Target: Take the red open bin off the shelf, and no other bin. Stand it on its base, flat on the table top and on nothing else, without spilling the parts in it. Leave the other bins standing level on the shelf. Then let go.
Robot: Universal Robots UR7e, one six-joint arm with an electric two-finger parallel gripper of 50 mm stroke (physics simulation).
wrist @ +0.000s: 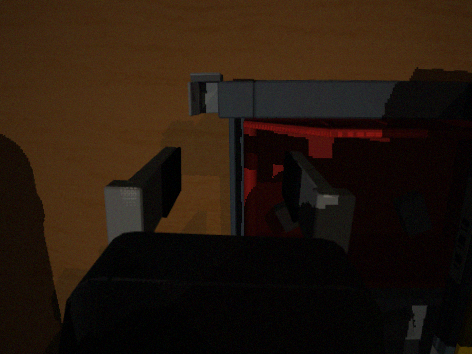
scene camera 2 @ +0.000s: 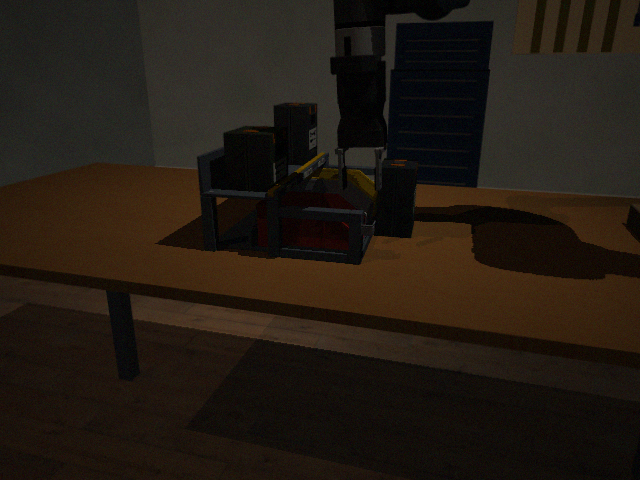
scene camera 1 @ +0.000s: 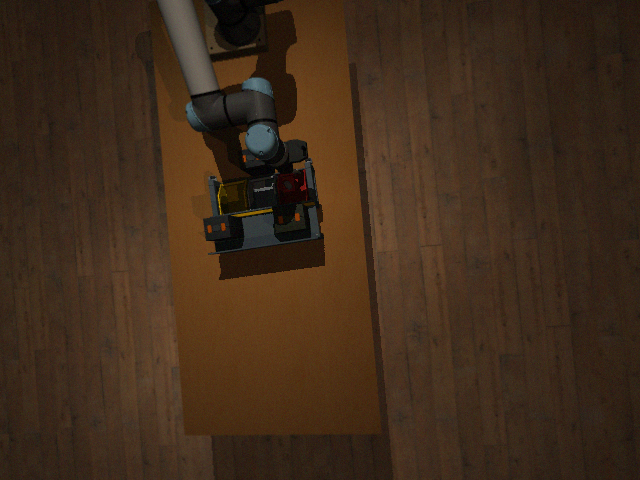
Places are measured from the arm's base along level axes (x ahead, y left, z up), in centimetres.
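Pixels of known places: gripper, fingertip midpoint: (wrist: 232, 171) (scene camera 2: 360, 188) (scene camera 1: 296, 164); arm's base, origin of the base link: (scene camera 1: 240, 25).
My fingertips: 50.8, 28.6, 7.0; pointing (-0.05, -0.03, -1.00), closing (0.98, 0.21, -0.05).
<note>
Ahead of a thing's pixels: the offset from my fingertips to its top centre, as dx, dy, dz. Level surfaces: height alone.
The red open bin @(+9.4, -1.2, -3.3) (scene camera 1: 297, 187) (scene camera 2: 310, 233) (wrist: 410, 165) stands in the low front bay of the grey shelf (scene camera 1: 258, 230) (scene camera 2: 355, 238) (wrist: 320, 99), at one end. Small grey parts show inside it in the wrist view. A grey bin @(+12.4, -12.0, -3.3) (scene camera 1: 262, 187) stands beside it and a yellow bin @(+15.0, -22.9, -3.3) (scene camera 1: 233, 197) (scene camera 2: 364, 180) at the other end. My gripper (scene camera 2: 360, 186) (wrist: 232, 171) is open and empty, pointing down. In the wrist view one finger appears over the red bin's inside and the other outside its front edge. The fingertips look higher than the bin's front; contact cannot be told.
Two black boxes with orange marks @(+24.4, -21.0, +11.0) (scene camera 1: 222, 227) @(+18.8, +1.4, +8.5) (scene camera 2: 250, 161) stand on the shelf's raised rear deck. Another black box @(-0.7, -15.8, +1.8) (scene camera 1: 252, 159) (scene camera 2: 398, 198) stands on the table @(dz -11.4) (scene camera 1: 279, 335) (scene camera 2: 439, 299) close to the shelf's front. A yellow rail @(+17.2, -10.7, -0.2) (scene camera 1: 253, 212) runs behind the bins.
</note>
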